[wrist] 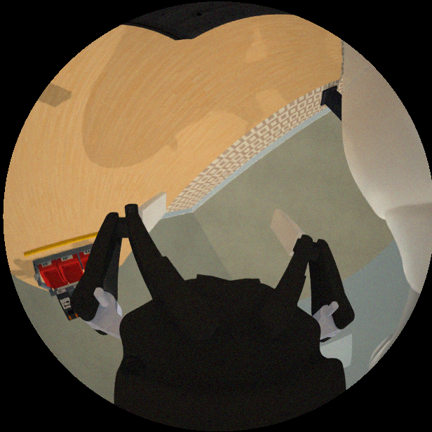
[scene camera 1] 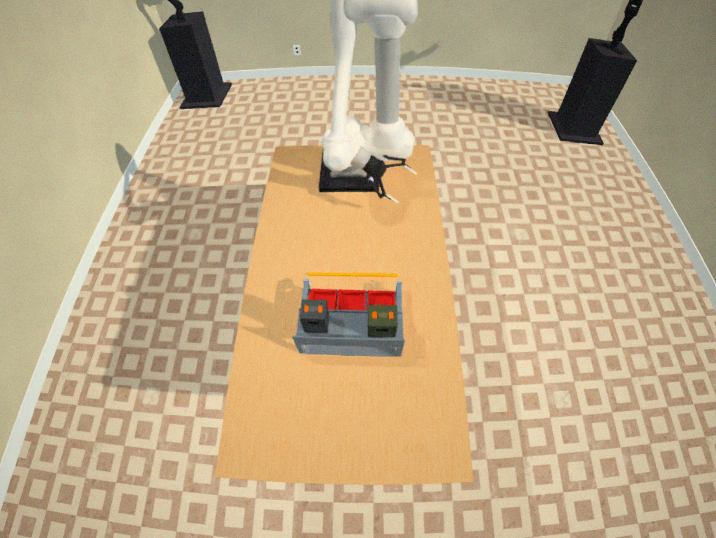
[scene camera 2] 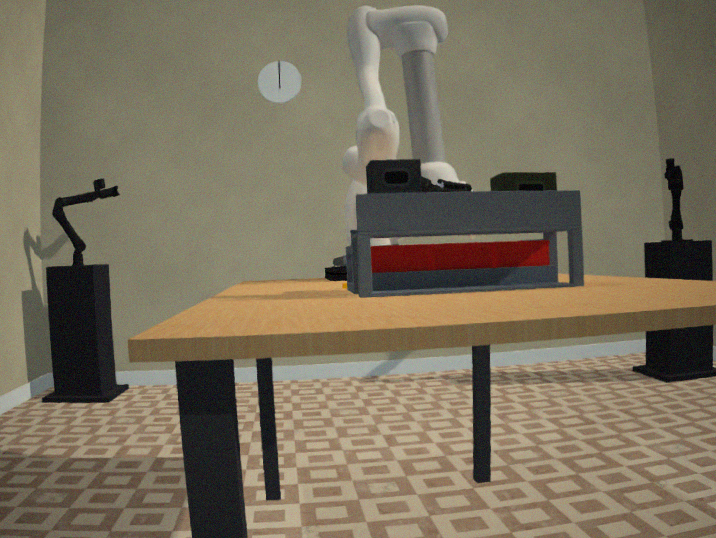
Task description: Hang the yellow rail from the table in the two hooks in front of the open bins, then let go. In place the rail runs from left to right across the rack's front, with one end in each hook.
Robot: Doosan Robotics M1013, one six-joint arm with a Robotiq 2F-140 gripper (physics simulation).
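Places are measured from the arm's base along level axes (x right, y ahead, z up), in metres.
Pixels of known places: gripper, between the fingertips: (scene camera 1: 407, 187).
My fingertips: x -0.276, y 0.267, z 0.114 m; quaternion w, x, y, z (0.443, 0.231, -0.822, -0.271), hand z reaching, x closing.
Behind a point stands the place of what it marks.
The yellow rail (scene camera 1: 351, 274) @[z -0.032, x -0.053, y 0.635 m] (wrist: 60, 244) lies on the table, left to right, along the rack's front, a little apart from it. In scene camera 2 a bit of its end (scene camera 2: 344, 285) @[z -0.035, x 0.128, y 0.645 m] shows beside the rack. The grey rack (scene camera 1: 349, 345) @[z 0.068, x -0.072, y 0.987 m] (scene camera 2: 468, 212) @[z 0.087, x -0.059, y 0.986 m] stands on the table, with two front uprights and red open bins (scene camera 1: 351, 300) @[z -0.032, x -0.061, y 0.757 m] (scene camera 2: 457, 256) @[z 0.017, x -0.058, y 0.896 m] (wrist: 71, 270) between them. The hooks are too small to make out. My gripper (scene camera 1: 401, 185) @[z 0.114, x -0.276, y 0.267 m] (wrist: 220, 209) is open and empty, near the arm's base, well away from the rail; in scene camera 2 it is mostly hidden behind the boxes.
A dark grey box (scene camera 1: 314, 316) @[z 0.181, x 0.043, y 0.936 m] (scene camera 2: 393, 176) @[z 0.152, x 0.054, y 0.946 m] and a green box (scene camera 1: 382, 321) @[z 0.156, x -0.181, y 0.931 m] (scene camera 2: 523, 181) @[z 0.140, x -0.168, y 0.949 m] stand on the rack's top. The arm's black base plate (scene camera 1: 346, 183) @[z -0.003, x 0.005, y 0.133 m] is at the far end of the table (scene camera 1: 347, 422) @[z -0.041, x -0.078, y 1.231 m] (scene camera 2: 277, 323) @[z -0.041, x 0.229, y 1.355 m]. Black pedestals (scene camera 1: 193, 57) (scene camera 1: 593, 86) stand beyond the table.
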